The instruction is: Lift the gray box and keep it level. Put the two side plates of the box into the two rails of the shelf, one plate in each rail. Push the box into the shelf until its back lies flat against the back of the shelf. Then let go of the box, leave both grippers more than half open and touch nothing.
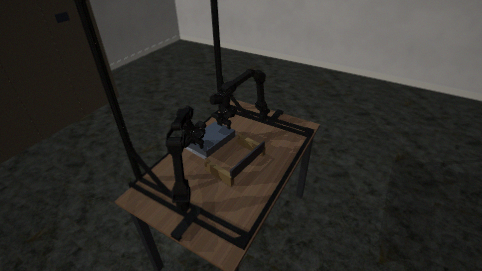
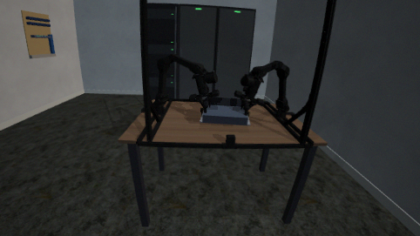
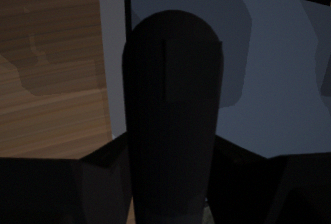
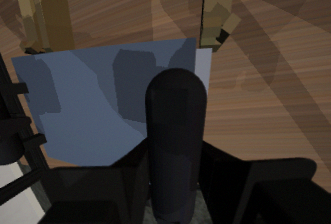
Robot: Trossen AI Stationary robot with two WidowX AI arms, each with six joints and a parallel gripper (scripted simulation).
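Right now the gray box is 2 cm ahead of my right hand, 12 cm to the left of it and 5 cm below it. From my right hand the other things lie so: dark bar: 32 cm ahead, 8 cm to the left, 8 cm below.
Right now the gray box is 120 mm to the right of my left hand, 40 mm below it and 20 mm behind it. Also, from my left hand: dark bar (280 mm ahead, 170 mm to the right, 80 mm below).
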